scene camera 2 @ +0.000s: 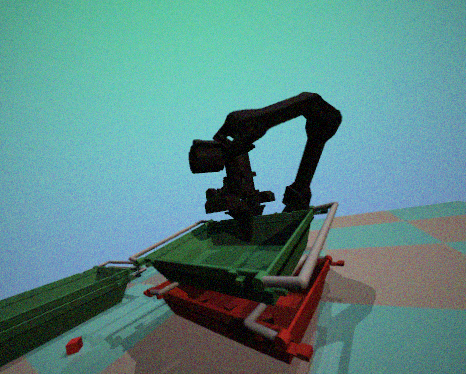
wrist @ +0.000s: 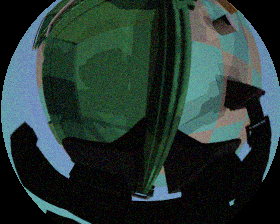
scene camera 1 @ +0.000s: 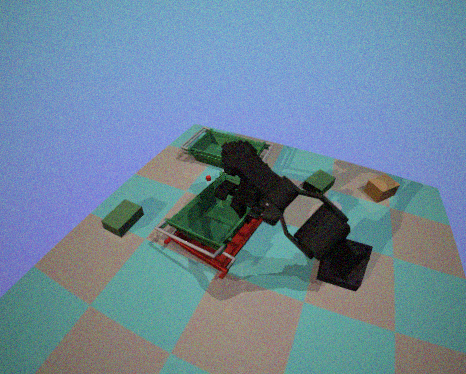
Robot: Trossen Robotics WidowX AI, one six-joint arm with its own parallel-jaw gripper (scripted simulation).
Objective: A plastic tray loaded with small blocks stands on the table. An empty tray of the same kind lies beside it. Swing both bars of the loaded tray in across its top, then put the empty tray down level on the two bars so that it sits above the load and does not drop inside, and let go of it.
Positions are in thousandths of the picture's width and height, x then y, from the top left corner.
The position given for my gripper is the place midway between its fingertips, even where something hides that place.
my gripper: scene camera 2 540, 640; wrist 541, 542; scene camera 1 527, 595
green tray: scene camera 2 465, 686; wrist 362, 328; scene camera 1 458, 595
